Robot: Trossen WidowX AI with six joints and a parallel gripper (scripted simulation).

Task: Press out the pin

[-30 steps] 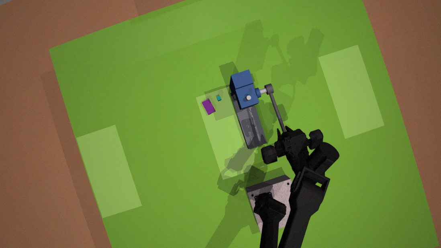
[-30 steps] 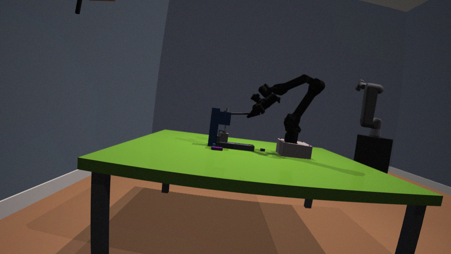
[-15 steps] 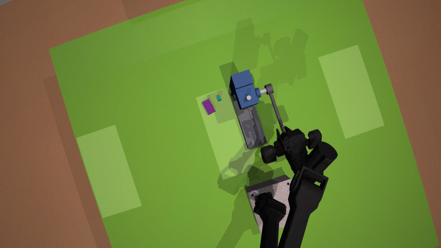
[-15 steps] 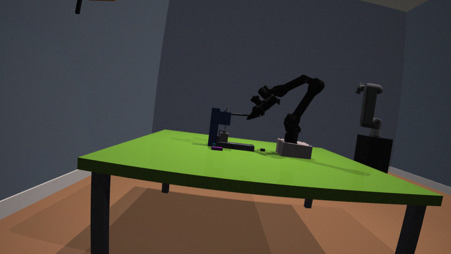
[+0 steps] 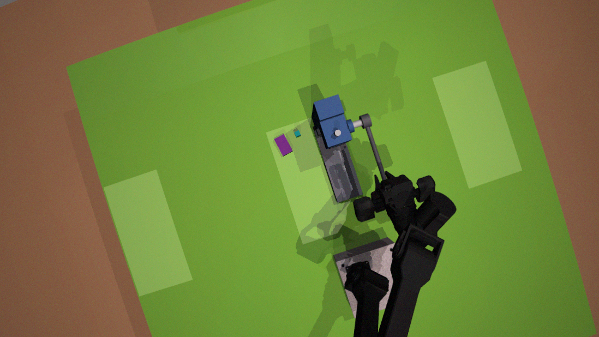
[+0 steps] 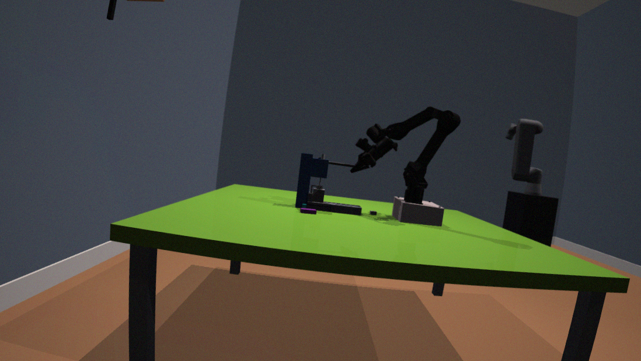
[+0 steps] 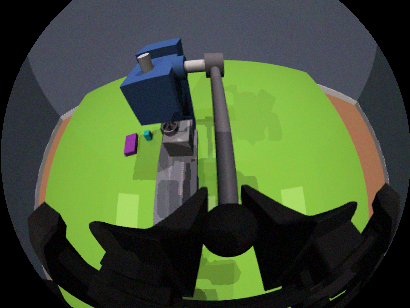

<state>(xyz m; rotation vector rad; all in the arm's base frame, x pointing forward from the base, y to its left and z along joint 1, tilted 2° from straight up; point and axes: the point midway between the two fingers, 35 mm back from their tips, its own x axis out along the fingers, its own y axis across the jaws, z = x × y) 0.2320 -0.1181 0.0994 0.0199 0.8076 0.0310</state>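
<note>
My gripper tip is now 5 cm short of the lever, 3 cm below it and 1 cm to the right of it. Also, from my gripper tip: small dark thing 15 cm below, 11 cm behind, 5 cm to the left; small teal cube 17 cm ahead, 16 cm to the left, 15 cm below; punch rod 12 cm ahead, 8 cm to the left, 3 cm below.
</note>
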